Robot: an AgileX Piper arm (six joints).
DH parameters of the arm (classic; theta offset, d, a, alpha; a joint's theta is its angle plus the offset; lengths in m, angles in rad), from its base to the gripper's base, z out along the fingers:
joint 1: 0 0.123 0 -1.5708
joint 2: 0.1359 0 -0.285 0
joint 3: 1.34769 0 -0.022 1.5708
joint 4: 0 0.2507 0 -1.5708
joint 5: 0 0 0 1.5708
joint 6: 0 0.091 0 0
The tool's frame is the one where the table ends.
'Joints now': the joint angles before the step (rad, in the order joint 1, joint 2, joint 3, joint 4, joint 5, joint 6). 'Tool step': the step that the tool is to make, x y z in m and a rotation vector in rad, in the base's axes. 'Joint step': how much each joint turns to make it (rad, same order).
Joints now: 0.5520 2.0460 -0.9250 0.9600 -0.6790 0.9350
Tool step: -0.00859 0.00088 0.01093 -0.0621 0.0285 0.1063
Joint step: 0.0000 -0.0590 0.0340 -0.0410 0.0670 -0.0870
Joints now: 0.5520 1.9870 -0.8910 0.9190 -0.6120 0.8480
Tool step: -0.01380 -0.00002 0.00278 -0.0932 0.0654 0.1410
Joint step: 0.0000 -0.0520 0.0480 -0.0461 0.0970 -0.1150
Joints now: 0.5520 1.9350 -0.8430 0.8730 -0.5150 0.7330
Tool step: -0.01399 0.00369 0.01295 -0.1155 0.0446 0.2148
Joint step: 0.0000 -0.0790 0.0320 -0.0750 0.1400 -0.1611
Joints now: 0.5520 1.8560 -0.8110 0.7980 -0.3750 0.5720
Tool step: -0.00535 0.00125 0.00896 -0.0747 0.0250 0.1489
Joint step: -0.0120 -0.0440 0.0010 -0.0620 0.1120 -0.1030
